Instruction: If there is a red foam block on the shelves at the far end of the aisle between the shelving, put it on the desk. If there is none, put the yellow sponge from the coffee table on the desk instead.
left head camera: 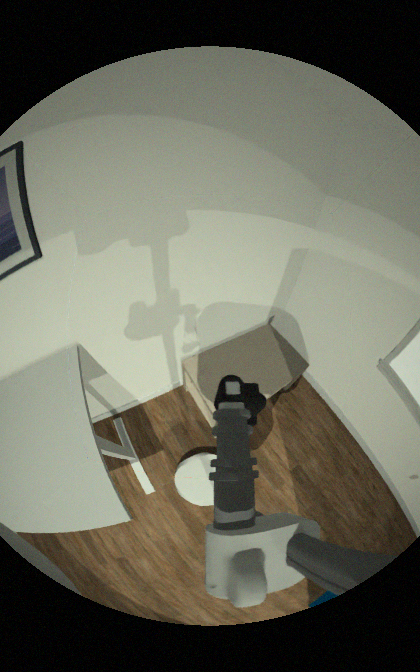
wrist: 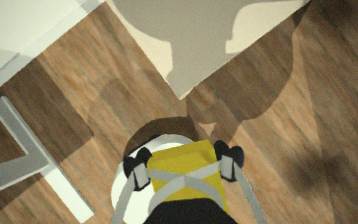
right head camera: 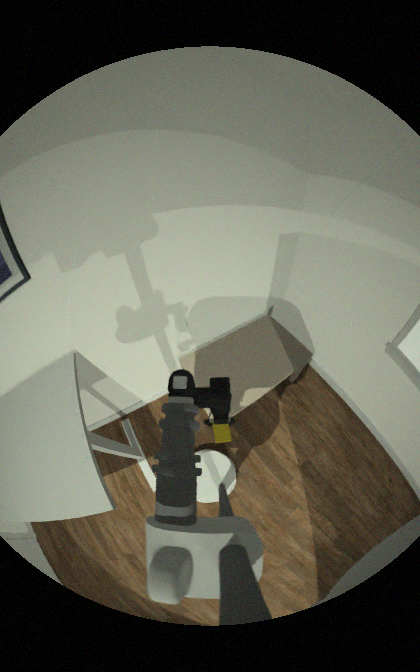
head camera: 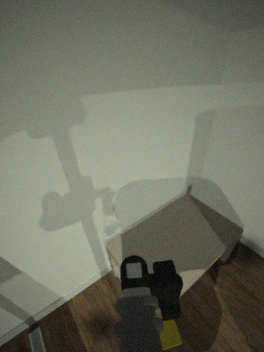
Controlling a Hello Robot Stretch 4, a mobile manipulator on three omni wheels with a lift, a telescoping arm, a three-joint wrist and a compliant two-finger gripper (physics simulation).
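Places are measured from the robot's base along level axes (x left, y back, z up), in millimetres.
Pixels of known places: gripper, fingertip midpoint: (wrist: 182, 156) (head camera: 162, 318).
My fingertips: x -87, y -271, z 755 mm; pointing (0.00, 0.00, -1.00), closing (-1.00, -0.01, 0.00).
Observation:
Behind a point stands the place of what it marks.
The yellow sponge (head camera: 170, 336) {x -96, y -209, z 804 mm} (right head camera: 222, 433) (wrist: 190, 154) {x -94, y -285, z 806 mm} is held between the fingertips of my gripper (right head camera: 220, 422) (wrist: 182, 156) {x -87, y -271, z 755 mm}, which is shut on it. In the wrist view a white disc and wood floor show behind the sponge, just off the near corner of a low tan table (head camera: 165, 240) {x -241, y -804, z 422 mm} (left head camera: 240, 350) (right head camera: 240, 345) (wrist: 200, 60) {x -152, y -438, z 422 mm}, likely the coffee table. My arm hides the sponge in the left head camera view. A white-topped table (left head camera: 45, 450) (right head camera: 40, 450), perhaps the desk, stands at the left. A red foam block and the shelves do not show.
The round white disc (left head camera: 192, 482) (right head camera: 225, 465) (wrist: 122, 197) is low under my arm. White legs (left head camera: 142, 477) (wrist: 65, 190) stand beside it. Walls meet in a corner behind the tan table. A framed picture (left head camera: 30, 200) hangs at the left. A blue item (left head camera: 324, 599) shows at lower right.

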